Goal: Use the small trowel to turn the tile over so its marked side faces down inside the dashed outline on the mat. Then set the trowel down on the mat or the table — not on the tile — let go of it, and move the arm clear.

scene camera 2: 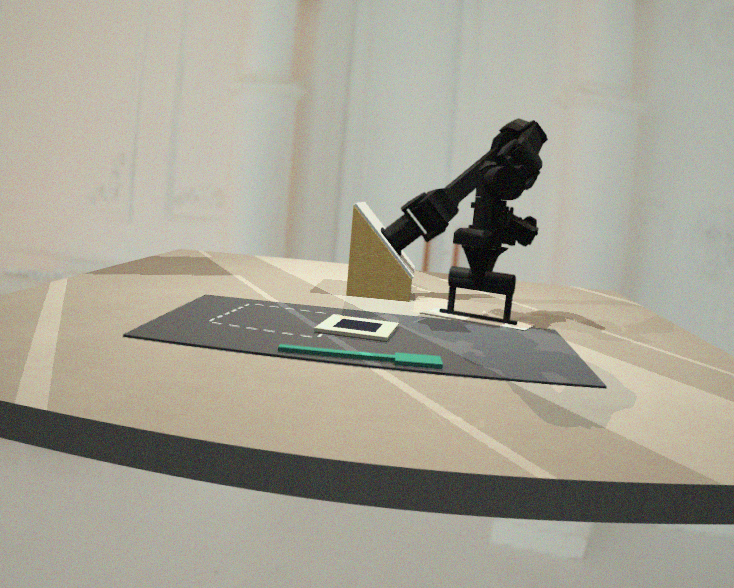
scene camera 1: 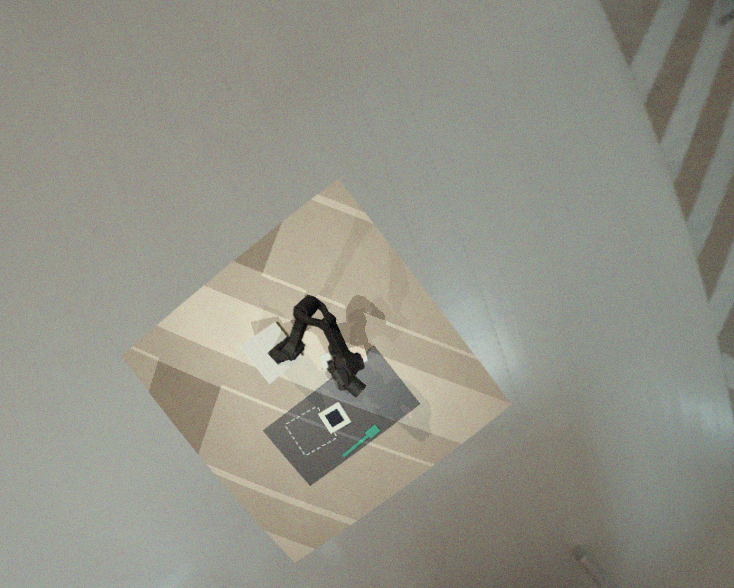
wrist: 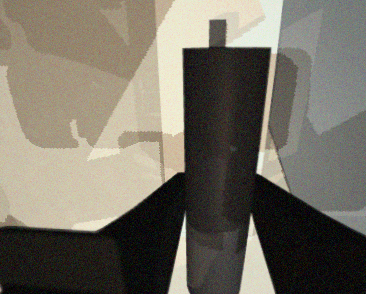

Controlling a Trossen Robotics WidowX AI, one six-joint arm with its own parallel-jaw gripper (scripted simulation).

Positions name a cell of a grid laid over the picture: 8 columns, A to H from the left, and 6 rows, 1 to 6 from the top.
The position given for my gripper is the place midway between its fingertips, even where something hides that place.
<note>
I see my gripper (scene camera 2: F3), a tile (scene camera 2: D4), a green flat tool (scene camera 2: E4) and a grey mat (scene camera 2: F4).
My gripper shows as well in the wrist view (wrist: E4). The grey mat shows as well in scene camera 1 (scene camera 1: E5) and in the wrist view (wrist: G3). The wrist view does not show the tile: it is out of frame. The wrist view misses the green flat tool: it is out of frame.
</note>
